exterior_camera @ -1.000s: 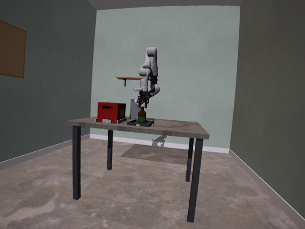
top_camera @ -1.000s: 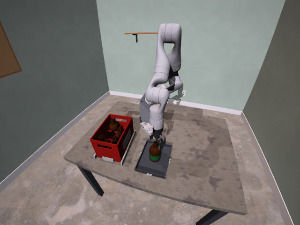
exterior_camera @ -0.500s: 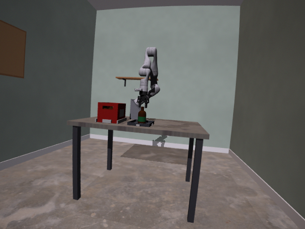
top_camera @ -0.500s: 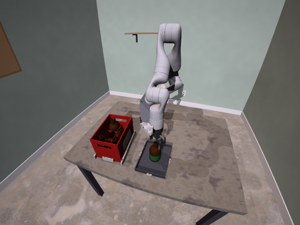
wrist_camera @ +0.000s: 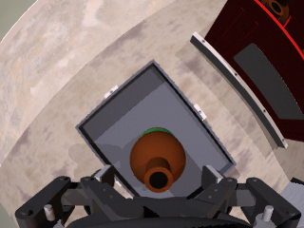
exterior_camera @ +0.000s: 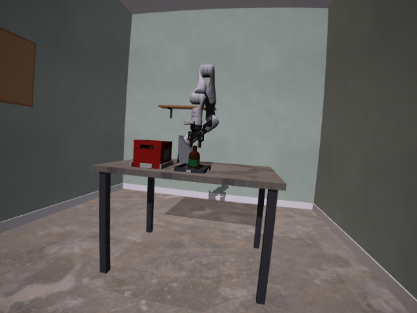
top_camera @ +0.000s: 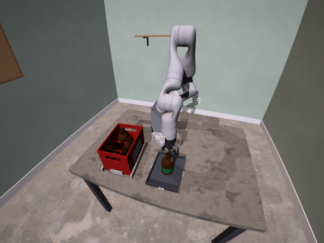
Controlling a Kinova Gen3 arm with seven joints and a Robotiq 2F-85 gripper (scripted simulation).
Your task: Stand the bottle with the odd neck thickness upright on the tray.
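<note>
Now: the dark tray 140 mm below my hand. The rest, counted from my hand: crate: 300 mm to the right, 70 mm below, 30 mm behind.
</note>
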